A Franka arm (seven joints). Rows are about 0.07 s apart.
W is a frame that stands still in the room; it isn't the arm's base.
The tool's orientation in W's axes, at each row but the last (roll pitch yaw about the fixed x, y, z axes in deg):
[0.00, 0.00, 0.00]
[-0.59, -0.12, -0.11]
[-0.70, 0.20, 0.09]
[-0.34, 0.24, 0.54]
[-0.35, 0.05, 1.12]
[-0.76, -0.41, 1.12]
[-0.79, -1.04, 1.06]
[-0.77, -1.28, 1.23]
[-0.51, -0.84, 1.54]
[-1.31, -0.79, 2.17]
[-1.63, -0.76, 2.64]
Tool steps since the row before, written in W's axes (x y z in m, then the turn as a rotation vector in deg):
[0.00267, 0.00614, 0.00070, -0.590, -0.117, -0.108]
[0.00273, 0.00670, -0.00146, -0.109, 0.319, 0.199]
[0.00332, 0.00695, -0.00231, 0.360, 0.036, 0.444]
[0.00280, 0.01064, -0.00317, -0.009, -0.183, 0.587]
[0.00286, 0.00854, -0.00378, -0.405, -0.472, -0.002]
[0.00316, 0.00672, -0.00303, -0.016, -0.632, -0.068]
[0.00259, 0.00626, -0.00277, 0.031, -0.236, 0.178]
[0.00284, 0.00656, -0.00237, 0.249, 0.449, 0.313]
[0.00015, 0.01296, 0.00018, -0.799, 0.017, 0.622]
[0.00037, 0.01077, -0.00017, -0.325, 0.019, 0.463]
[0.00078, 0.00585, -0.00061, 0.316, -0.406, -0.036]
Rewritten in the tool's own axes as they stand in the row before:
[0.00267, 0.00614, 0.00070, -0.590, -0.117, -0.108]
[0.00271, 0.00672, -0.00140, -0.109, 0.317, 0.203]
[0.00334, 0.00697, -0.00221, 0.359, 0.030, 0.446]
[0.00291, 0.01063, -0.00309, -0.013, -0.186, 0.586]
[0.00303, 0.00851, -0.00373, -0.414, -0.464, -0.005]
[0.00327, 0.00670, -0.00296, -0.029, -0.631, -0.076]
[0.00265, 0.00625, -0.00273, 0.030, -0.239, 0.174]
[0.00293, 0.00653, -0.00235, 0.266, 0.439, 0.313]
[0.00050, 0.01295, 0.00029, -0.789, 0.033, 0.634]
[0.00078, 0.01075, 0.00007, -0.318, 0.021, 0.468]
[0.00104, 0.00582, -0.00046, 0.296, -0.419, -0.052]

